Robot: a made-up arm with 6 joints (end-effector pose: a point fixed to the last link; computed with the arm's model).
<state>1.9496 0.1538 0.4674 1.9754 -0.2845 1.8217</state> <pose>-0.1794 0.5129 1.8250 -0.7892 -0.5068 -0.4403</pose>
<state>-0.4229 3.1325 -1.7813 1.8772 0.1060 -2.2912</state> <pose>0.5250 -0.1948 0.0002 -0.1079 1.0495 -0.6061</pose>
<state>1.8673 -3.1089 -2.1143 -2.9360 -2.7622 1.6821</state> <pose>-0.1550 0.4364 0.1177 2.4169 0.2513 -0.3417</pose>
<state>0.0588 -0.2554 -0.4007 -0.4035 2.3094 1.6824</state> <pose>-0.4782 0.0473 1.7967 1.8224 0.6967 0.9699</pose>
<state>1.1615 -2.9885 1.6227 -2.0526 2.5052 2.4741</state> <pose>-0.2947 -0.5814 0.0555 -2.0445 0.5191 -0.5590</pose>
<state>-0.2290 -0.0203 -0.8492 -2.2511 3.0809 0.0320</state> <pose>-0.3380 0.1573 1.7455 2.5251 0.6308 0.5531</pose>
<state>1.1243 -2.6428 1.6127 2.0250 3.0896 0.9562</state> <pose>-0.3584 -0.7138 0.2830 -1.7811 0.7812 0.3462</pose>
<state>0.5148 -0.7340 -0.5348 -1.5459 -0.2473 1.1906</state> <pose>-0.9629 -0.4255 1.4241 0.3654 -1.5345 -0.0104</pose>
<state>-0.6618 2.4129 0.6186 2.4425 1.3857 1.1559</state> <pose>0.4060 -0.2948 -0.4904 -1.7498 0.7906 -1.1811</pose>
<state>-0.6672 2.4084 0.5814 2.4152 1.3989 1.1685</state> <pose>0.4259 -0.3125 -0.4840 -1.7354 0.7368 -1.2094</pose>
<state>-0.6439 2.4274 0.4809 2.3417 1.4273 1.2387</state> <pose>0.4645 -0.3203 -0.4826 -1.6855 0.6052 -1.1958</pose>
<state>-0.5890 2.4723 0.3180 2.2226 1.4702 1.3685</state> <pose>0.5189 -0.3092 -0.4820 -1.6108 0.4056 -1.1091</pose>
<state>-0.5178 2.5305 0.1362 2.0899 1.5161 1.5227</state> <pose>0.5705 -0.2775 -0.4774 -1.5440 0.2027 -0.9573</pose>
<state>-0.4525 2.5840 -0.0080 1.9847 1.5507 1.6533</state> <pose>0.6010 -0.2371 -0.4727 -1.5044 0.0605 -0.7986</pose>
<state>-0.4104 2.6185 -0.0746 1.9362 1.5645 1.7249</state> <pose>0.6058 -0.2051 -0.4760 -1.4870 0.0071 -0.6957</pose>
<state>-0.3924 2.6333 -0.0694 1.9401 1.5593 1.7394</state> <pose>0.5924 -0.1865 -0.4883 -1.4811 0.0258 -0.6587</pose>
